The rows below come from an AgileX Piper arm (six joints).
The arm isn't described. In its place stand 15 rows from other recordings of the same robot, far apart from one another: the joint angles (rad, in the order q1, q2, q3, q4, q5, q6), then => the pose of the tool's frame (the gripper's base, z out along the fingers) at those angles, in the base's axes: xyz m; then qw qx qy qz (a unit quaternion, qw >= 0).
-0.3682, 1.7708, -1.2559, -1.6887, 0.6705, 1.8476 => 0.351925, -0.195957, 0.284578, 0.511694, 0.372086, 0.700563, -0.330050
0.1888, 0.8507, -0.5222, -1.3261, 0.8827, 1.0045 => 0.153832, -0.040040, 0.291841, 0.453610, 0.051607, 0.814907, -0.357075
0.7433, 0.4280, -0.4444, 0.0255, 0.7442, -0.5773 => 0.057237, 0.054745, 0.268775, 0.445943, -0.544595, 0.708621, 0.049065
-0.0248, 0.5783, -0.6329, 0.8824, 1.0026, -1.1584 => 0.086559, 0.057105, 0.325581, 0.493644, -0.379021, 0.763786, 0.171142
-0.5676, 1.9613, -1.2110, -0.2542, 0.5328, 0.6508 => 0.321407, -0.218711, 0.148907, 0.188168, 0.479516, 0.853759, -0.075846
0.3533, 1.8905, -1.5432, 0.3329, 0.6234, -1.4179 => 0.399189, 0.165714, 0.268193, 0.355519, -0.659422, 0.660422, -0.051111
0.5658, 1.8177, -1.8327, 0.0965, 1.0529, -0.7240 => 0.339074, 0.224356, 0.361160, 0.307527, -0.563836, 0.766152, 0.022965
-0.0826, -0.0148, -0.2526, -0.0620, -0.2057, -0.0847 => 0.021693, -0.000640, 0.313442, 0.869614, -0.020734, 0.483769, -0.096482
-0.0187, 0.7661, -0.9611, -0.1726, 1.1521, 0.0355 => 0.116034, -0.016451, 0.369206, 0.342753, 0.019479, 0.935539, -0.083116
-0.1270, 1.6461, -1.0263, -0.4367, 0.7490, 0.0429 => 0.309976, -0.066000, 0.211100, 0.133454, -0.053278, 0.974101, -0.174583
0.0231, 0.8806, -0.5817, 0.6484, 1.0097, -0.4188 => 0.133075, 0.049617, 0.263945, 0.219542, -0.087449, 0.937093, 0.256923
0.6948, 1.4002, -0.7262, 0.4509, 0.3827, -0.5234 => 0.193665, 0.180685, 0.215115, 0.275506, -0.390461, 0.862729, 0.165334
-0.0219, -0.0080, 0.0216, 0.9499, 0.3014, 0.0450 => 0.054039, 0.020794, 0.190437, 0.548895, 0.280554, 0.687237, 0.384329
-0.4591, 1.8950, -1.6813, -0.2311, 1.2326, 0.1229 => 0.347621, -0.193773, 0.281858, 0.084697, 0.257971, 0.953860, -0.128172
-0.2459, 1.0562, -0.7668, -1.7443, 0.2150, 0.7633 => 0.220798, -0.075132, 0.344444, 0.478481, -0.210274, 0.732013, -0.437032
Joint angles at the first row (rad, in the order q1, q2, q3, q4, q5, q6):
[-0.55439, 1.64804, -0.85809, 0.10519, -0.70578, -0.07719]
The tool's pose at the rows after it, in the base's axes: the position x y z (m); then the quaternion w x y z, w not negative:
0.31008, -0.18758, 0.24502, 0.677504, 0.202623, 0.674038, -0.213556
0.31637, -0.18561, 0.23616, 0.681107, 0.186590, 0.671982, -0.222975
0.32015, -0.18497, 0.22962, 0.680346, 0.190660, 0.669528, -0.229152
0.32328, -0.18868, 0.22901, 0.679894, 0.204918, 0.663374, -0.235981
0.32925, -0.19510, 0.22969, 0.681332, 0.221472, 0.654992, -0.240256
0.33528, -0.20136, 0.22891, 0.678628, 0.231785, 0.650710, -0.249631
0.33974, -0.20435, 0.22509, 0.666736, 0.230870, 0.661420, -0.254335
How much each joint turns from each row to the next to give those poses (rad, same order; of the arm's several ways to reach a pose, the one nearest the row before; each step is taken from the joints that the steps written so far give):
[0.02821, 0.04507, -0.00001, -0.00174, -0.05396, -0.01193]
[0.01427, 0.03835, -0.00001, -0.00003, -0.05641, -0.02945]
[0.01353, 0.02610, -0.00201, 0.03553, -0.02982, -0.02455]
[0.00376, 0.01660, -0.01904, 0.04607, -0.00660, -0.01892]
[-0.00001, 0.02498, -0.03764, 0.04198, 0.00000, -0.00931]
[-0.00001, 0.02708, -0.03697, 0.04042, 0.00269, -0.02712]
[0.00000, 0.01826, -0.02183, 0.01533, 0.02913, -0.02949]

